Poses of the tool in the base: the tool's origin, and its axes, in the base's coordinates. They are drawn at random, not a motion.
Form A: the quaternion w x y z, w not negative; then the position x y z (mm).
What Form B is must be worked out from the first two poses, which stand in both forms.
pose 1, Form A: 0.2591, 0.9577, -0.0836, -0.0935, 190.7, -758.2, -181.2
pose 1, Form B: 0.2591, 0.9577, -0.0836, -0.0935, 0.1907, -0.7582, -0.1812
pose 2, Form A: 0.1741, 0.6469, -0.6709, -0.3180, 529.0, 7.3, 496.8
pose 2, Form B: 0.1741, 0.6469, -0.6709, -0.3180, 0.5290, 0.0073, 0.4968
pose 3, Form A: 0.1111, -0.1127, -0.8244, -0.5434, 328.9, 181.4, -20.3
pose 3, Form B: 0.1111, -0.1127, -0.8244, -0.5434, 0.3289, 0.1814, -0.0203
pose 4, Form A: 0.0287, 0.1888, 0.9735, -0.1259, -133.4, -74.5, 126.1
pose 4, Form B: 0.0287, 0.1888, 0.9735, -0.1259, -0.1334, -0.0745, 0.1261
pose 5, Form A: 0.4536, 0.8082, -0.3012, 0.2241, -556.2, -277.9, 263.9
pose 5, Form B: 0.4536, 0.8082, -0.3012, 0.2241, -0.5562, -0.2779, 0.2639
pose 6, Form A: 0.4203, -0.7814, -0.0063, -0.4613, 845.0, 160.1, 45.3
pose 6, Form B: 0.4203, -0.7814, -0.0063, -0.4613, 0.8450, 0.1601, 0.0453
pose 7, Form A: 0.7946, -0.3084, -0.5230, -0.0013, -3.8, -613.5, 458.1
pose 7, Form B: 0.7946, -0.3084, -0.5230, -0.0013, -0.0038, -0.6135, 0.4581
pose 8, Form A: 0.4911, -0.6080, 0.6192, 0.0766, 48.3, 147.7, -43.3
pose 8, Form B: 0.4911, -0.6080, 0.6192, 0.0766, 0.0483, 0.1477, -0.0433
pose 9, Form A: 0.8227, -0.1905, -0.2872, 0.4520, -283.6, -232.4, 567.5
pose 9, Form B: 0.8227, -0.1905, -0.2872, 0.4520, -0.2836, -0.2324, 0.5675
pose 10, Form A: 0.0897, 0.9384, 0.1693, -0.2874, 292.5, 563.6, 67.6
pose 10, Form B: 0.0897, 0.9384, 0.1693, -0.2874, 0.2925, 0.5636, 0.0676
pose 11, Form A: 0.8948, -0.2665, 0.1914, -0.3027, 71.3, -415.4, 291.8
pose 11, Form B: 0.8948, -0.2665, 0.1914, -0.3027, 0.0713, -0.4154, 0.2918
